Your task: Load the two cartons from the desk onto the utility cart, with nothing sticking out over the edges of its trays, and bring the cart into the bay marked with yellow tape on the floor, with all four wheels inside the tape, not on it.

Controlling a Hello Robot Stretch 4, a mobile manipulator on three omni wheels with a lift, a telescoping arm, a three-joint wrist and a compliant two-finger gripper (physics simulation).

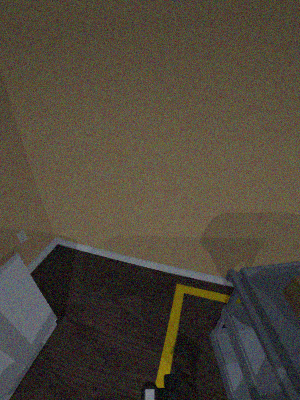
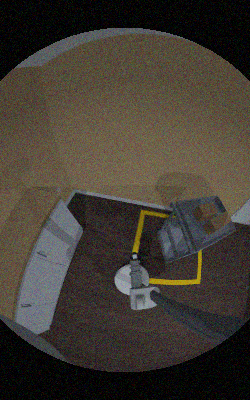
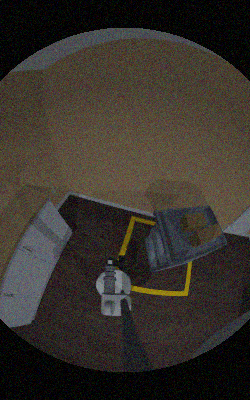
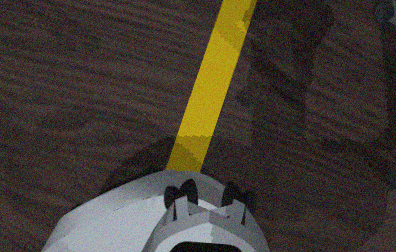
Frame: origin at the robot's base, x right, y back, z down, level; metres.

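Seen in the pictures: gripper, fingertip midpoint: (image 4: 210, 195).
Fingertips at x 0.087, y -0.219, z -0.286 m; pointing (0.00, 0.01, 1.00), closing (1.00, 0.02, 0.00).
Note:
A point is followed by its place in that frame.
The grey utility cart (image 1: 260, 325) @[x 0.383, y -0.367, z -0.836 m] (image 2: 182, 227) @[x 0.374, y -0.356, z -0.833 m] (image 3: 167, 240) @[x 0.428, y -0.348, z -0.787 m] stands at the right, near the back wall. Two brown cartons lie side by side in its top tray: one carton (image 2: 202, 210) @[x 0.601, y -0.455, z -0.884 m] (image 3: 192, 221) @[x 0.642, y -0.449, z -0.884 m] farther back, the other carton (image 2: 218, 223) @[x 0.733, y -0.306, z -0.884 m] (image 3: 207, 234) @[x 0.758, y -0.317, z -0.884 m] nearer. Both look within the rim. The yellow tape (image 1: 171, 335) @[x 0.163, y -0.665, z 0.028 m] (image 2: 175, 282) @[x 0.617, y 0.177, z 0.028 m] (image 3: 160, 291) @[x 0.618, y 0.156, z 0.028 m] (image 4: 207, 90) @[x 0.072, y -0.379, z 0.028 m] shows left of and in front of the cart; the cart hides part of it. The wheels are hidden, so their place relative to the tape cannot be told. My gripper (image 4: 210, 195) @[x 0.087, y -0.219, z -0.286 m] is open and empty, over my white base, left of the cart.
A white drawer unit (image 1: 25, 300) @[x -0.688, y -0.616, z -0.530 m] (image 2: 45, 265) @[x -0.852, y -0.076, z -0.566 m] (image 3: 30, 265) @[x -0.869, y -0.019, z -0.532 m] stands along the left. My round white base (image 2: 122, 280) @[x -0.106, y 0.007, z -0.187 m] (image 3: 100, 285) @[x -0.141, y 0.019, z -0.186 m] (image 4: 115, 215) @[x -0.050, y -0.156, z -0.185 m] is at the tape's near left corner. The back wall (image 1: 150, 150) @[x 0.007, y -1.288, z -1.140 m] rises close behind the bay.

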